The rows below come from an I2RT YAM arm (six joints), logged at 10 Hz.
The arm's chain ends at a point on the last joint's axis. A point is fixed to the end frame.
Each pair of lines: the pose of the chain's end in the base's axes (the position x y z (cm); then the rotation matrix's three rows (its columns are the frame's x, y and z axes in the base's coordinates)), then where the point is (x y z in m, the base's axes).
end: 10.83, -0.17, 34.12; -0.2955, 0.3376, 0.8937; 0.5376, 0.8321, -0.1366; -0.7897, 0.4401, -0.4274
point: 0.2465 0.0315 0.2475
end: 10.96, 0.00, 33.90; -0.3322, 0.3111, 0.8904; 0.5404, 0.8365, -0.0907; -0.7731, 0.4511, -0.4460
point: 0.2445 0.0407 0.2435
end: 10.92, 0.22, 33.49; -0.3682, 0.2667, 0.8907; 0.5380, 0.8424, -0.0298; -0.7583, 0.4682, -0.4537
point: 0.2408 0.0527 0.2395
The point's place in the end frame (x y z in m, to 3 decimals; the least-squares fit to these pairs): 0.051 0.033 0.159
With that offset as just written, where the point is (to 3 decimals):
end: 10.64, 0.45, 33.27; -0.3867, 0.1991, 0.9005; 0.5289, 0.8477, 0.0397; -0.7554, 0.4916, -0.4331
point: 0.236 0.066 0.242
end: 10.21, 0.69, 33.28; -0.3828, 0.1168, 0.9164; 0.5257, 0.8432, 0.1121; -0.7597, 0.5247, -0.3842
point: 0.232 0.079 0.250
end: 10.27, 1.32, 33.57; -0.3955, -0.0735, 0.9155; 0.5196, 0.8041, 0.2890; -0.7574, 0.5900, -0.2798
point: 0.226 0.112 0.272
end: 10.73, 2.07, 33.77; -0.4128, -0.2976, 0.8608; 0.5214, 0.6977, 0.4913; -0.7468, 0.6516, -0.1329
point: 0.213 0.148 0.300
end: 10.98, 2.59, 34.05; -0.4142, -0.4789, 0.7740; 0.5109, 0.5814, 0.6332; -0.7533, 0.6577, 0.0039
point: 0.196 0.172 0.324
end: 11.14, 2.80, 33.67; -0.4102, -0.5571, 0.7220; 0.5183, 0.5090, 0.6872; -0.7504, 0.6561, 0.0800
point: 0.187 0.180 0.333
